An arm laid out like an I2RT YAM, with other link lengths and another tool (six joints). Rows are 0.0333 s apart.
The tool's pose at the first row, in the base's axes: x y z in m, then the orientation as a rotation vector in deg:
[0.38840 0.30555 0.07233 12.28 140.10 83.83]
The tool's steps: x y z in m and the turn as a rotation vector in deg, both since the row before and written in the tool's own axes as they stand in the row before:
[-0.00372 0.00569 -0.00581 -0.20 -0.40 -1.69]
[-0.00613 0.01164 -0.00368 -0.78 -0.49 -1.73]
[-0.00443 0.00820 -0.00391 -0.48 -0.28 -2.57]
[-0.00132 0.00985 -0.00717 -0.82 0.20 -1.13]
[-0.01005 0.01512 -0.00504 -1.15 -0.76 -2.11]
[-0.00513 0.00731 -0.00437 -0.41 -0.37 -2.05]
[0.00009 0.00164 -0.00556 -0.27 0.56 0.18]
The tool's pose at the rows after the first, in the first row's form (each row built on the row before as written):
[0.39000 0.30239 0.08054 10.40 139.21 83.18]
[0.39407 0.30330 0.09355 8.43 137.78 83.15]
[0.39630 0.30279 0.10339 5.39 136.49 82.46]
[0.39392 0.30115 0.11530 3.69 135.71 82.99]
[0.39942 0.30175 0.13331 1.43 133.61 83.08]
[0.40130 0.30027 0.14296 -0.80 132.36 82.45]
[0.39896 0.29627 0.14644 -1.08 132.67 83.03]

